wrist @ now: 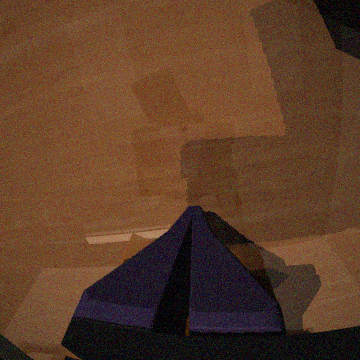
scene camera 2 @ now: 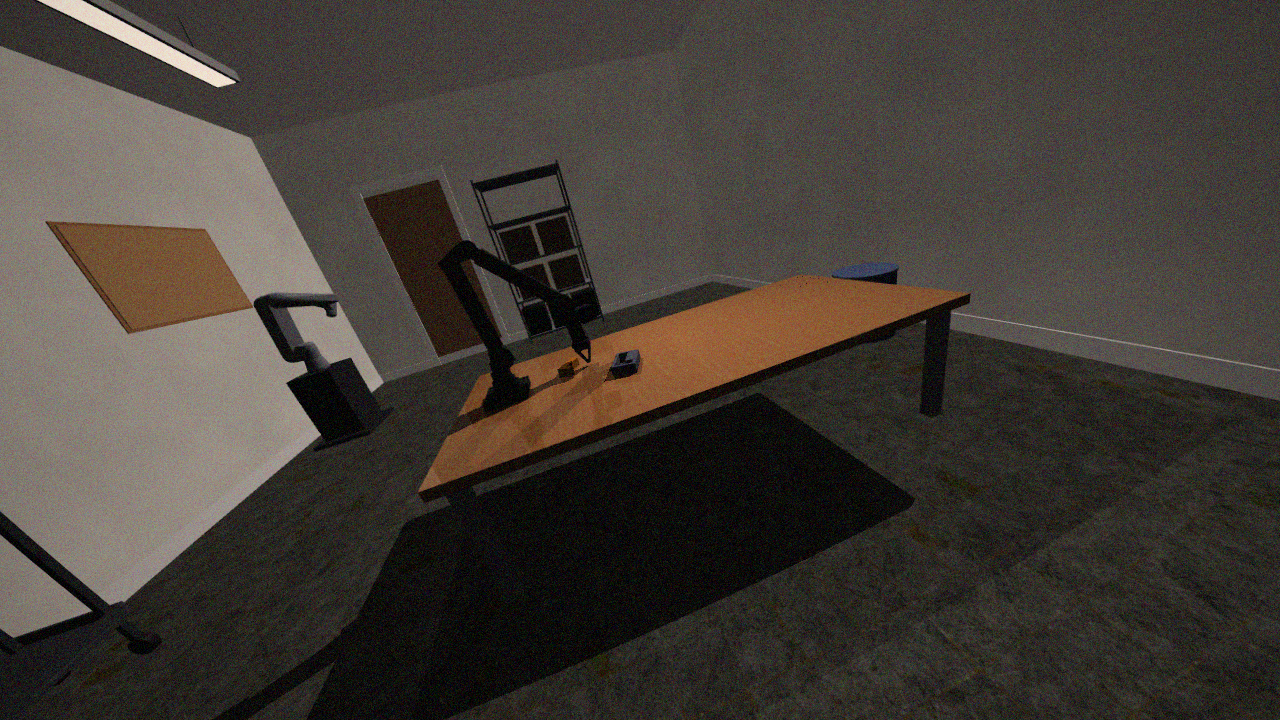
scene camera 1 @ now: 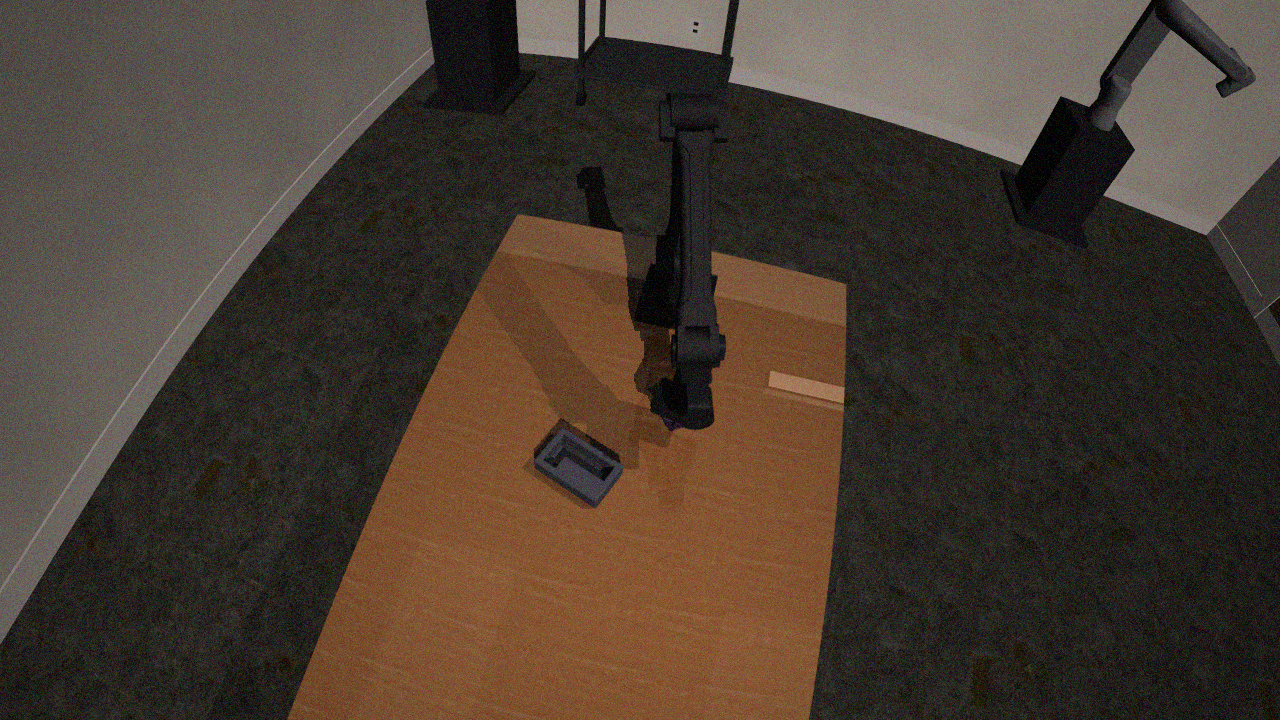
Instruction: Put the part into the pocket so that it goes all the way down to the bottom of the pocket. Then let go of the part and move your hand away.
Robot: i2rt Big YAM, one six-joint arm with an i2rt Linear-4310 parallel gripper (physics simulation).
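Frame: origin at the arm's base, x ahead, y left, z up, level; centimetres.
Where they show: gripper, fingertip midpoint: [wrist: 194,214] [scene camera 2: 589,362] [scene camera 1: 671,428]; arm's base, link origin: [scene camera 2: 507,389] [scene camera 1: 677,295].
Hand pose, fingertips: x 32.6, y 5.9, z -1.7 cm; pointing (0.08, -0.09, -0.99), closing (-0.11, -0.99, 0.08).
Each offset is from my fingertips to the top centre of the thing. Level surfaces: height alone.
The orange part @[dx -7.3, dy +1.2, dz +1.8 cm] [scene camera 2: 568,368] lies on the table near the arm's base. In the wrist view, pieces of the orange part [wrist: 249,257] show on both sides behind the fingers, which hide its middle; in scene camera 1 the arm hides it. The dark grey-blue block with the pocket @[dx +13.3, dy -14.7, dz +2.4 cm] [scene camera 1: 586,488] [scene camera 2: 619,368] stands on the table, its recess facing up, with no part seen in it. My gripper [scene camera 1: 672,425] [scene camera 2: 587,358] [wrist: 194,214] is shut with its fingertips together and nothing between them. It is above the table, between the part and the block.
The wooden table @[dz -1.2 cm] [scene camera 1: 537,608] [scene camera 2: 760,331] bears the arm's base [scene camera 2: 506,392] near one end. A light strip [scene camera 1: 805,387] [wrist: 107,239] shows at the table's side. A second grey arm on a pedestal [scene camera 1: 1069,165] [scene camera 2: 335,398] and a shelf rack [scene camera 2: 516,180] stand away from the table.
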